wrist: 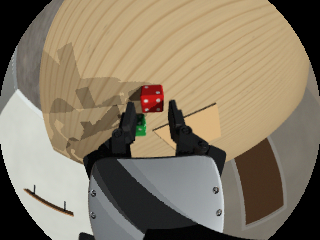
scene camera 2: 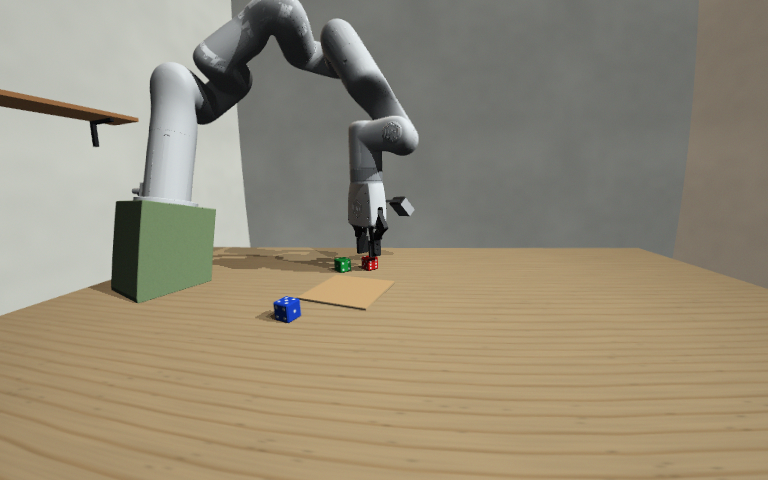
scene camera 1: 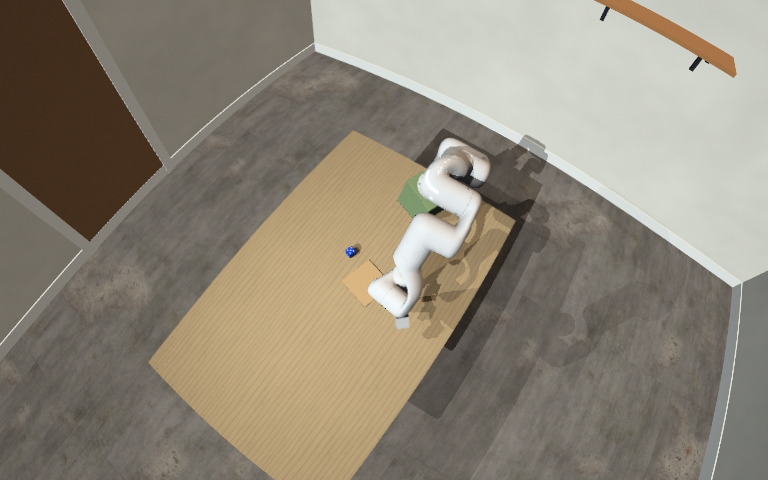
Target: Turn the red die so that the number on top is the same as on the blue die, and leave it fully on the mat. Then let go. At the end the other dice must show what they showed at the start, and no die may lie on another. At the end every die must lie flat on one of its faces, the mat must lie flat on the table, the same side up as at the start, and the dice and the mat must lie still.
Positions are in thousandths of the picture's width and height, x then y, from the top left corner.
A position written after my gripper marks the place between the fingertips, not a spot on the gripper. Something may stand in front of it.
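Note:
There's a mat, and you'd find the mat at (scene camera 2: 468, 611), (wrist: 642, 515) and (scene camera 1: 467, 586). My gripper is here too, at (scene camera 2: 480, 530) and (wrist: 473, 456).

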